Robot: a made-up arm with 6 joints. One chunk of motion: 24 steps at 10 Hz.
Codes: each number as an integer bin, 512 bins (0 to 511) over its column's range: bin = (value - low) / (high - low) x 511, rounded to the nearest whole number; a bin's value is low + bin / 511 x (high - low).
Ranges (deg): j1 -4.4..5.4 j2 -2.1..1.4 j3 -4..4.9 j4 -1.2..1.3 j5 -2.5..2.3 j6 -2.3..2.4
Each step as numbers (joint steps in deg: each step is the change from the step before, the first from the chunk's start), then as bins.
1 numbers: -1.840 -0.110 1.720 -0.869 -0.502 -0.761
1 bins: 133 291 328 68 213 167
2 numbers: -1.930 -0.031 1.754 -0.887 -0.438 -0.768
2 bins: 129 302 330 64 220 167
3 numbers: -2.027 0.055 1.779 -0.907 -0.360 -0.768
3 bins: 124 315 332 60 228 167
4 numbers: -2.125 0.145 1.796 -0.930 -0.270 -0.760
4 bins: 119 328 333 55 237 167
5 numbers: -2.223 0.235 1.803 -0.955 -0.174 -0.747
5 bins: 114 341 333 50 248 169
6 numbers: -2.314 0.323 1.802 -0.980 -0.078 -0.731
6 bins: 109 354 333 45 258 171
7 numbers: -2.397 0.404 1.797 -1.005 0.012 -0.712
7 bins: 104 366 333 40 267 173
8 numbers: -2.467 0.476 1.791 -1.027 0.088 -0.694
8 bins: 101 376 332 35 276 175
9 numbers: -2.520 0.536 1.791 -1.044 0.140 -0.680
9 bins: 98 385 332 32 281 176
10 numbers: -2.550 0.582 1.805 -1.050 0.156 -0.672
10 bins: 96 392 333 31 283 177
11 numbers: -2.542 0.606 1.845 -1.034 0.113 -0.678
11 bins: 97 395 336 34 278 176
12 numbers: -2.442 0.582 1.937 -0.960 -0.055 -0.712
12 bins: 102 392 341 49 260 173
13 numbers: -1.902 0.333 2.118 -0.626 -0.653 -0.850
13 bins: 130 355 351 117 197 158
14 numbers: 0.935 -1.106 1.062 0.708 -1.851 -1.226
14 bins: 278 145 291 390 69 117
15 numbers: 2.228 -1.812 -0.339 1.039 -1.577 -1.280
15 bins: 346 42 210 458 98 111
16 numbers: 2.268 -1.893 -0.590 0.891 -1.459 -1.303
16 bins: 348 30 196 427 111 108
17 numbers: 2.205 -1.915 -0.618 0.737 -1.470 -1.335
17 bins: 344 27 194 396 110 105
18 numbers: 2.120 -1.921 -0.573 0.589 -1.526 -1.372
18 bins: 340 26 197 366 104 101
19 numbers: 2.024 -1.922 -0.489 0.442 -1.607 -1.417
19 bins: 335 26 202 336 95 96
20 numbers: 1.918 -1.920 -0.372 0.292 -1.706 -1.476
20 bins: 329 26 208 305 85 90
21 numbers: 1.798 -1.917 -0.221 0.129 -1.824 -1.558
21 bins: 323 27 217 272 72 81
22 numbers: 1.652 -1.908 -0.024 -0.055 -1.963 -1.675
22 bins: 316 28 228 234 57 68
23 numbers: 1.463 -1.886 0.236 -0.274 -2.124 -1.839
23 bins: 306 31 243 189 40 50
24 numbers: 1.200 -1.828 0.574 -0.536 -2.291 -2.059
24 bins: 292 40 263 136 22 26
